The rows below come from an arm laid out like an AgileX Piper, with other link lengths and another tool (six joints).
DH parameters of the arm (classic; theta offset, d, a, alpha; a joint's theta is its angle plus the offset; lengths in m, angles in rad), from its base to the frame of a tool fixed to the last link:
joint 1: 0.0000 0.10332 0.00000 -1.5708
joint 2: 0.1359 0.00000 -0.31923 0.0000
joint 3: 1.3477 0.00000 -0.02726 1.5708
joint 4: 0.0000 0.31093 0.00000 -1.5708
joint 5: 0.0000 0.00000 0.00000 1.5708
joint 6: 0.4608 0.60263 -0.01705 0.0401
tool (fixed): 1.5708 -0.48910 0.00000 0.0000
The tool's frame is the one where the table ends.
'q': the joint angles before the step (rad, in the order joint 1, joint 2, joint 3, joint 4, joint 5, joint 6). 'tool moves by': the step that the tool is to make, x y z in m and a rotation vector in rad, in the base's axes. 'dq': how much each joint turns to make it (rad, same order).
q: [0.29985, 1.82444, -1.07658, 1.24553, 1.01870, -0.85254]
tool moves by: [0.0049, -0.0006, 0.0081, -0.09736, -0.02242, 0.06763]
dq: [-0.00008, 0.00159, -0.06908, -0.16241, 0.02623, 0.08162]
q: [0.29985, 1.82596, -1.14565, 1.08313, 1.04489, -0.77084]
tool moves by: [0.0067, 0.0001, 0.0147, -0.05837, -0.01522, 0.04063]
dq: [0.00004, 0.00006, -0.07337, -0.10793, 0.04144, 0.07283]
